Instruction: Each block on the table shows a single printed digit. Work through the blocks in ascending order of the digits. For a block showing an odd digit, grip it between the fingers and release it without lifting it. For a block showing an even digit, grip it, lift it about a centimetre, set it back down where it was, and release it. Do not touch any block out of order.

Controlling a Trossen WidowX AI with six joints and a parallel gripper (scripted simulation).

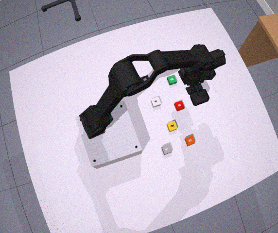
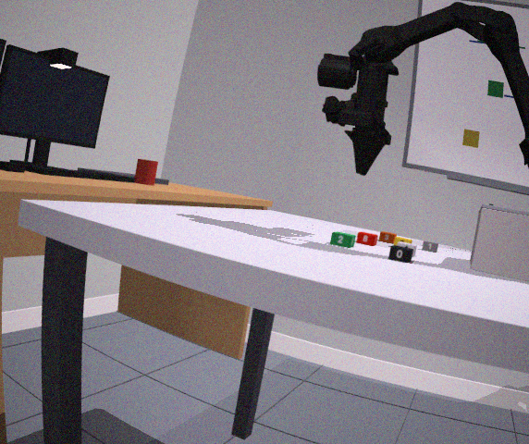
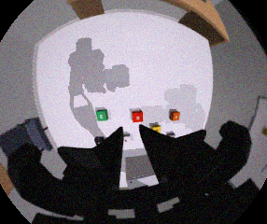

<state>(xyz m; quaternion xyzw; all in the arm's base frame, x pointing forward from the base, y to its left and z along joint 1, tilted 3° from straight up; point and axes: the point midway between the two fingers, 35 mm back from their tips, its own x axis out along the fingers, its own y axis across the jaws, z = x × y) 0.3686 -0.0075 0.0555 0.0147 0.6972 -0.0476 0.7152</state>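
Right now the orange block is 60 mm behind my gripper tip, 170 mm to the right of it and 110 mm below it. From my gripper tip the other things lie so: white block (110 mm behind, 30 mm to the left, 110 mm below); green block (90 mm to the left, 110 mm below); red block (30 mm behind, 30 mm to the right, 110 mm below).
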